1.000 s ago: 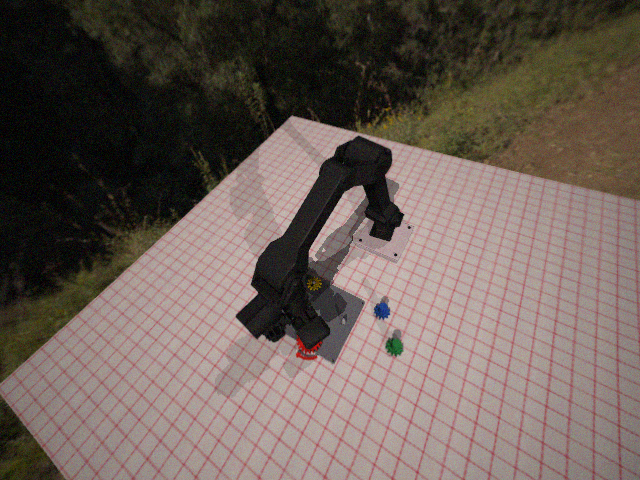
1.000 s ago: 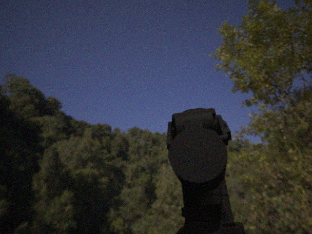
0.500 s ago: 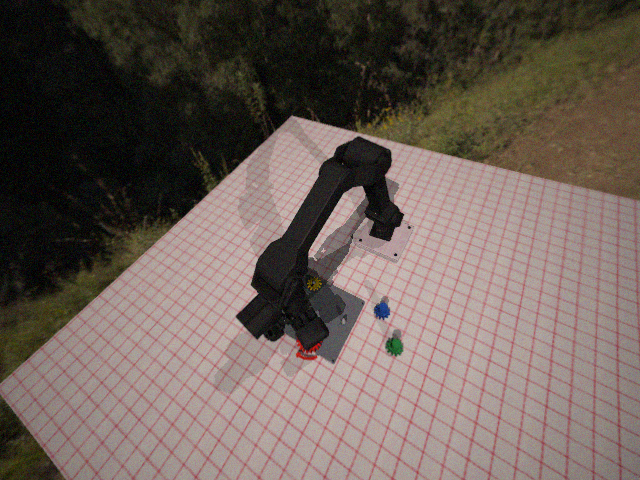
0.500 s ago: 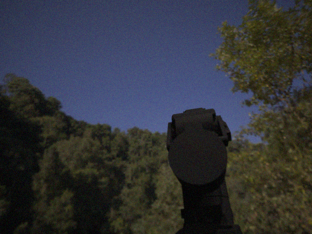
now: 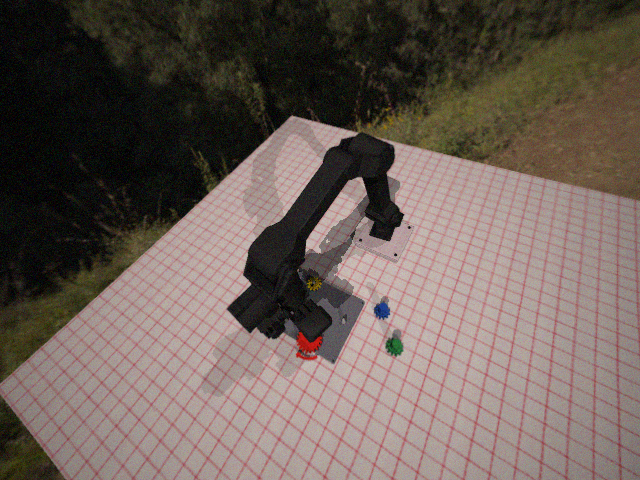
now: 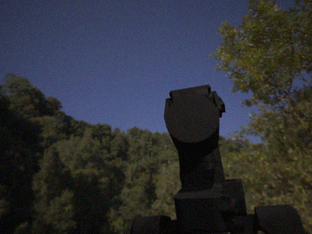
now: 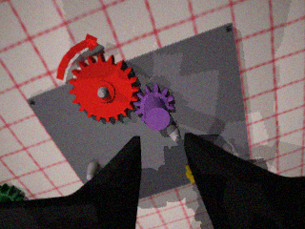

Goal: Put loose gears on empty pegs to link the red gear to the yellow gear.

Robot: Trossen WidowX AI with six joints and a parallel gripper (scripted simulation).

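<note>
The purple gear lies 6 cm below my gripper tip. Also, from my gripper tip: yellow gear (10 cm behind, 6 cm below, 2 cm to the right); then blue gear (18 cm to the left, 10 cm behind, 6 cm below); then red gear (6 cm below, 4 cm to the left, 4 cm ahead).
</note>
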